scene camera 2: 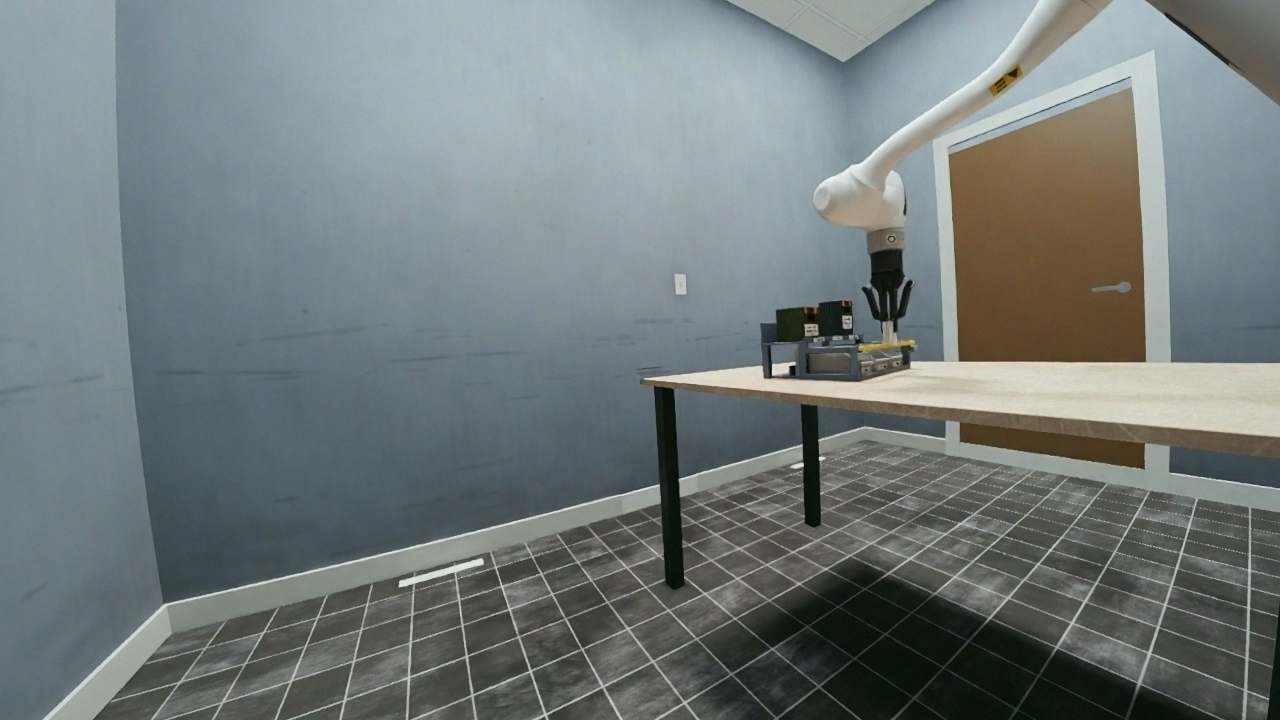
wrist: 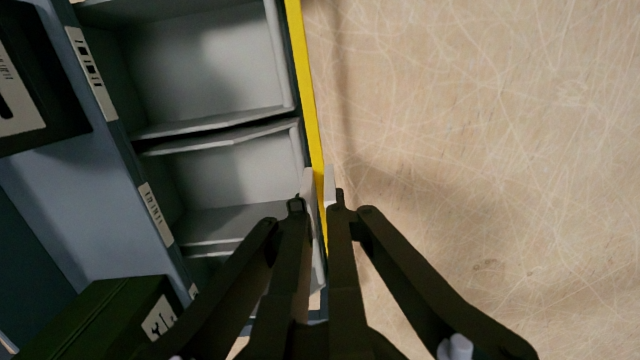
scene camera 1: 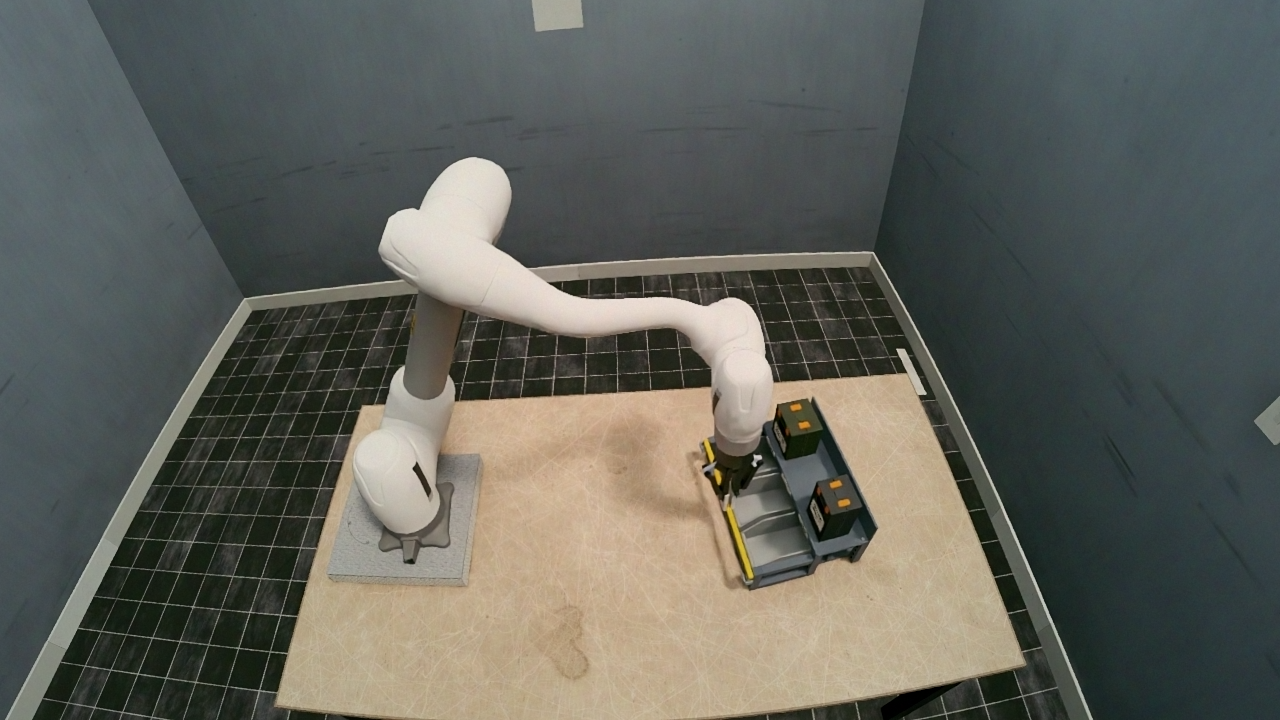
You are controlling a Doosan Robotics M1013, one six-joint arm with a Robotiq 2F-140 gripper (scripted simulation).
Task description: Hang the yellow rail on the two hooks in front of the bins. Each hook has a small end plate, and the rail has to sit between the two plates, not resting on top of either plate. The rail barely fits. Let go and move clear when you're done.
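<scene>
The gripper (scene camera 2: 889,345) is visible in this scene, and both scene camera 1 (scene camera 1: 727,505) and the wrist view (wrist: 320,180) show the gripper too.
</scene>
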